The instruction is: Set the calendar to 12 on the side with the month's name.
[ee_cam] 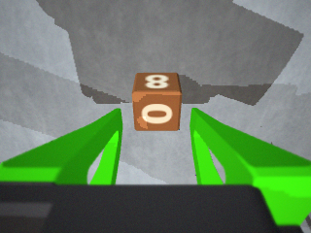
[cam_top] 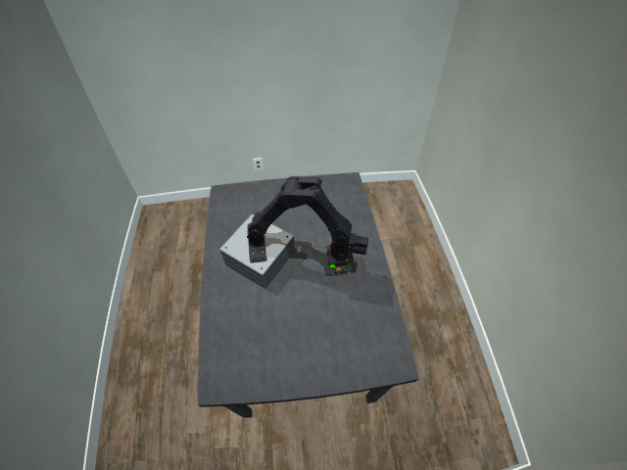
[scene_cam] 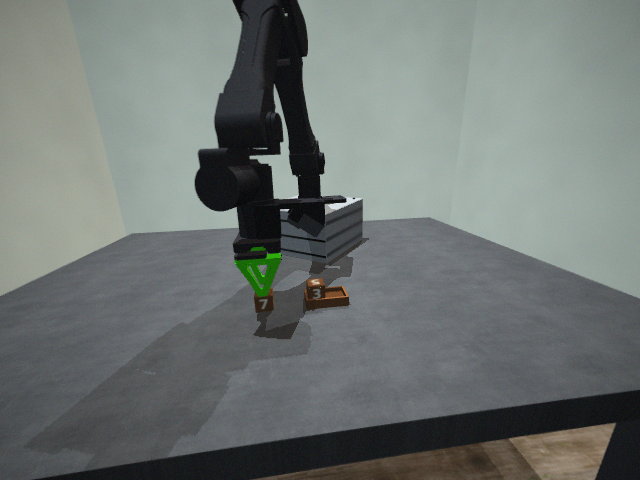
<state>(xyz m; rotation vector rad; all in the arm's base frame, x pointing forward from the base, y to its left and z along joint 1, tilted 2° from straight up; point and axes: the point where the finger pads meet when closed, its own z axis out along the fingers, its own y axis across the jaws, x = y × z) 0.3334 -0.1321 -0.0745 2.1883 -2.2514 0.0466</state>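
Now: the brown tray 110 mm to the left of my hand and 30 mm below it.
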